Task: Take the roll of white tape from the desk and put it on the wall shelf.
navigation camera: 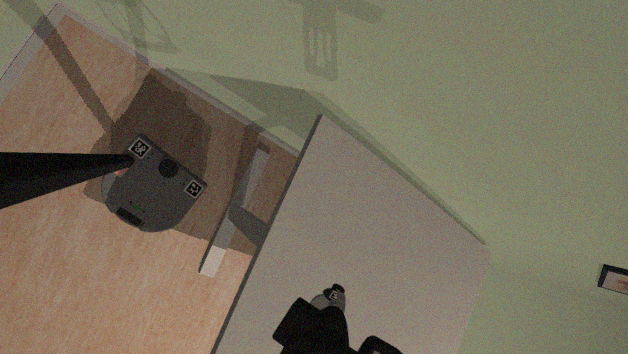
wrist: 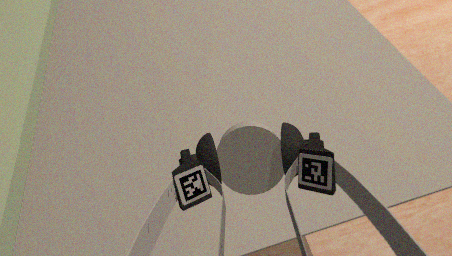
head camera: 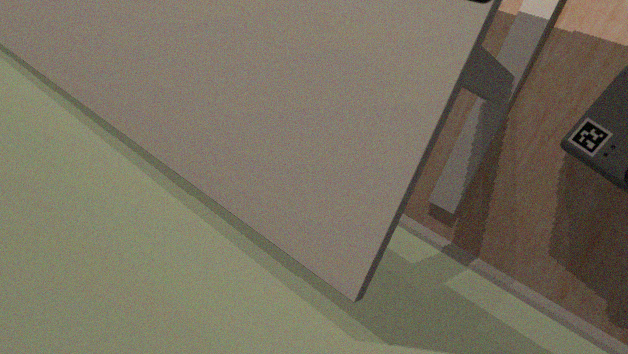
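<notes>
The roll of white tape (navigation camera: 328, 302) (wrist: 250, 161) looks like a grey disc in shade. My gripper (wrist: 248, 146) is shut on it, with one dark fingertip on each side in the wrist view. In the navigation camera view, the wrist and the near parts of the gripper hide much of the fingers. The roll is held above the desk (head camera: 250, 125) (navigation camera: 390, 225) (wrist: 140, 75), whose grey top shows below it. The wall shelf does not show in these views.
A green wall (head camera: 100, 225) (navigation camera: 475, 100) (wrist: 20, 75) runs along the desk's long edge. A dark-framed picture (navigation camera: 615, 280) hangs at the right. My base (navigation camera: 155, 195) (head camera: 610, 135) stands on the wooden floor beyond the desk's end, past a grey desk leg foot (head camera: 455, 185) (navigation camera: 255, 172).
</notes>
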